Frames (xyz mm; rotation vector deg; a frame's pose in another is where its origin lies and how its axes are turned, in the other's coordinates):
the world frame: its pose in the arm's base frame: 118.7 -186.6 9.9 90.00 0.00 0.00
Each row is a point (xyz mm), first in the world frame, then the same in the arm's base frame.
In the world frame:
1: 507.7 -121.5 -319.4
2: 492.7 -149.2 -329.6
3: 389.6 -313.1 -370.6
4: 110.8 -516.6 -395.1
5: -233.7 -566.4 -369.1
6: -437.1 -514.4 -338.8
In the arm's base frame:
1: 626.4 132.8 -111.6
2: 611.4 143.0 -139.3
3: 508.3 184.0 -303.2
4: 229.5 208.5 -506.7
5: -115.0 182.5 -556.5
6: -318.4 152.2 -504.5

